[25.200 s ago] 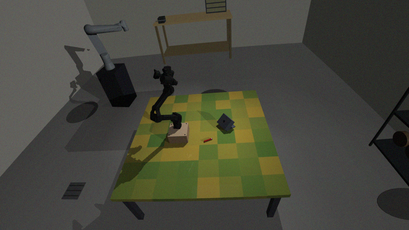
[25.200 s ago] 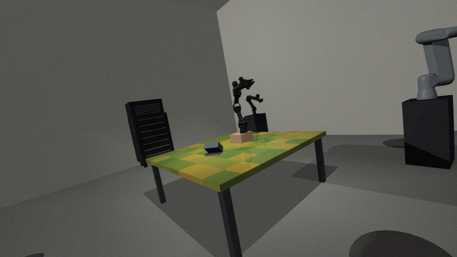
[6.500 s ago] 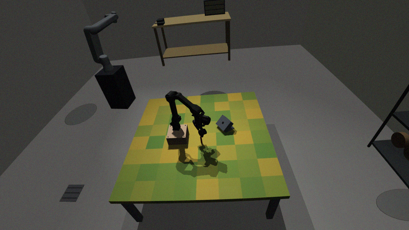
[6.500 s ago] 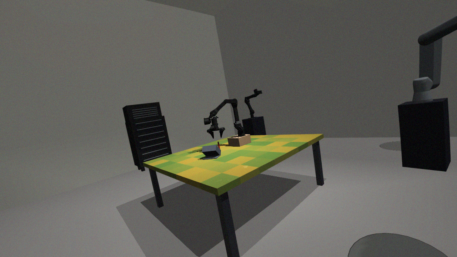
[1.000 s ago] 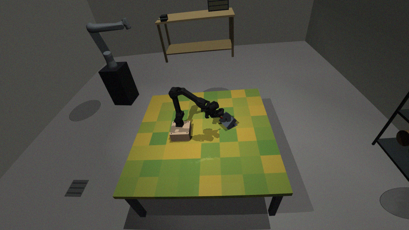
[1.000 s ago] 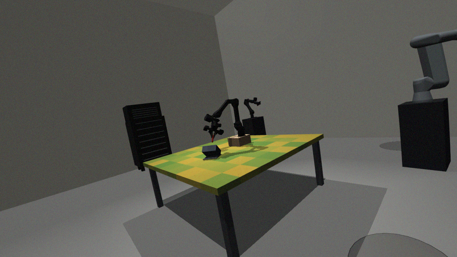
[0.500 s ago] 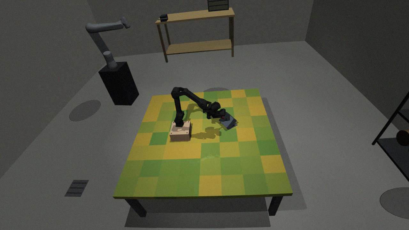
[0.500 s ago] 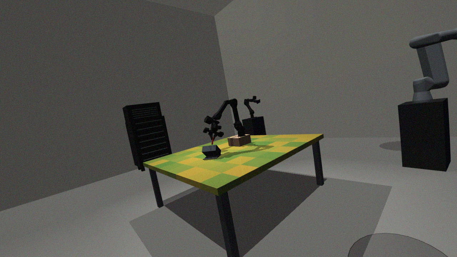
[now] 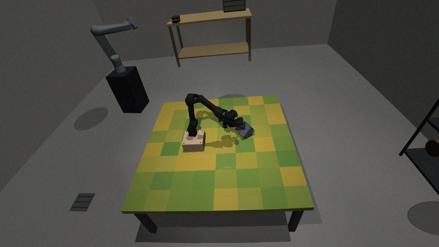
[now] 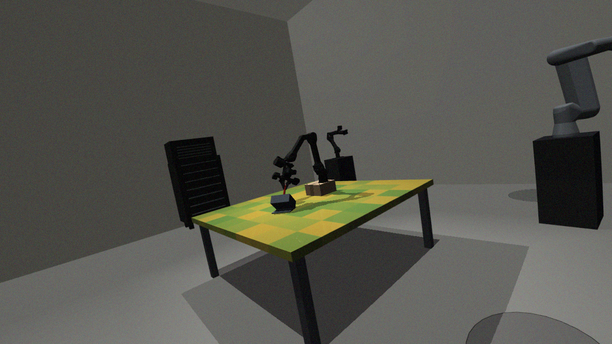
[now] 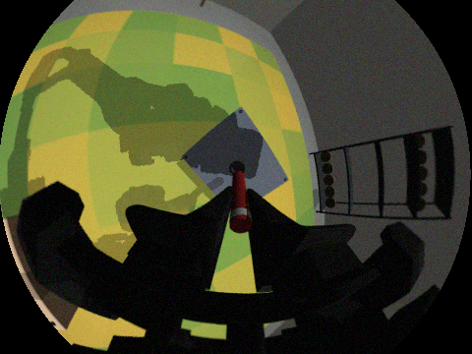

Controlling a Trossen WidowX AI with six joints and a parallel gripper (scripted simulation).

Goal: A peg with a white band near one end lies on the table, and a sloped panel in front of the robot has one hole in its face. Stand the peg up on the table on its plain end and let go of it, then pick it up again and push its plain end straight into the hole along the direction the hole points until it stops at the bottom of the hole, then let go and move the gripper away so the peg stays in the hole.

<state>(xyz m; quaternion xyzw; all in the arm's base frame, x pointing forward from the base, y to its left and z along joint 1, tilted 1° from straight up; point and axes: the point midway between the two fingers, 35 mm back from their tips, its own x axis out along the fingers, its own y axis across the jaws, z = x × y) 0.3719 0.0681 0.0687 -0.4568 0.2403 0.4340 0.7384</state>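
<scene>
My gripper tip is 50 mm short of the sloped panel, 40 mm to the right of it and 70 mm above it. From my gripper tip the other things lie so: red peg (10 mm behind, 10 mm to the right, 10 mm above).
</scene>
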